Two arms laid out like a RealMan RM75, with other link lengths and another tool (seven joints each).
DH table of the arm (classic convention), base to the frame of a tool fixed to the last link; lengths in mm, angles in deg. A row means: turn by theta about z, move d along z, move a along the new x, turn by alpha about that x. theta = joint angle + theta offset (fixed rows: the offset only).
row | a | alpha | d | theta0
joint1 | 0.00 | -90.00 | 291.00 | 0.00
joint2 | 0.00 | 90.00 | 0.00 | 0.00
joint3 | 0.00 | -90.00 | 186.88 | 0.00
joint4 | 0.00 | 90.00 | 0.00 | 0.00
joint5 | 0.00 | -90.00 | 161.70 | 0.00
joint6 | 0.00 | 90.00 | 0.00 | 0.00
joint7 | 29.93 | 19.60 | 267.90 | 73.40
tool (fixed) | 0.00 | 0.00 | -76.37 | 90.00
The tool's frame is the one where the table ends.
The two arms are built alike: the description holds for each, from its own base.
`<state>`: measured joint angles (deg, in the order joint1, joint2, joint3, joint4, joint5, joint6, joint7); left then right.
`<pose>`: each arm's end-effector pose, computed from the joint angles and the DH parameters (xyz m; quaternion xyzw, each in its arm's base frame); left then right.
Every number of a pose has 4 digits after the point. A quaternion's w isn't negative.
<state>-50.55 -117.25 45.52 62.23 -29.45 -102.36 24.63 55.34 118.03 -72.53 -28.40 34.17 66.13 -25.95</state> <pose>-0.1146 0.2773 0.0609 -0.6266 0.7391 0.2301 0.0902 0.1610 0.3078 -0.0360 0.3835 0.8569 0.0705 0.3372</pose>
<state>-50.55 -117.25 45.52 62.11 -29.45 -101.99 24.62 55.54 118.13 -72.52 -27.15 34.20 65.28 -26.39</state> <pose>-0.1148 0.2784 0.0606 -0.6265 0.7385 0.2318 0.0918 0.1635 0.3067 -0.0380 0.3837 0.8561 0.0698 0.3390</pose>
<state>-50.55 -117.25 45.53 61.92 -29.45 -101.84 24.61 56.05 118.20 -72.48 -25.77 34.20 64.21 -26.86</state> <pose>-0.1150 0.2785 0.0602 -0.6271 0.7379 0.2318 0.0918 0.1650 0.3068 -0.0398 0.3820 0.8561 0.0714 0.3406</pose>
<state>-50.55 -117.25 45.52 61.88 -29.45 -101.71 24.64 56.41 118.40 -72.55 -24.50 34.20 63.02 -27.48</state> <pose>-0.1151 0.2789 0.0601 -0.6269 0.7379 0.2323 0.0924 0.1666 0.3063 -0.0423 0.3786 0.8568 0.0731 0.3424</pose>
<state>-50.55 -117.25 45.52 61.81 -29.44 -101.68 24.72 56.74 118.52 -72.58 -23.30 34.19 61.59 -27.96</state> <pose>-0.1153 0.2788 0.0600 -0.6267 0.7382 0.2321 0.0922 0.1684 0.3073 -0.0441 0.3764 0.8571 0.0778 0.3429</pose>
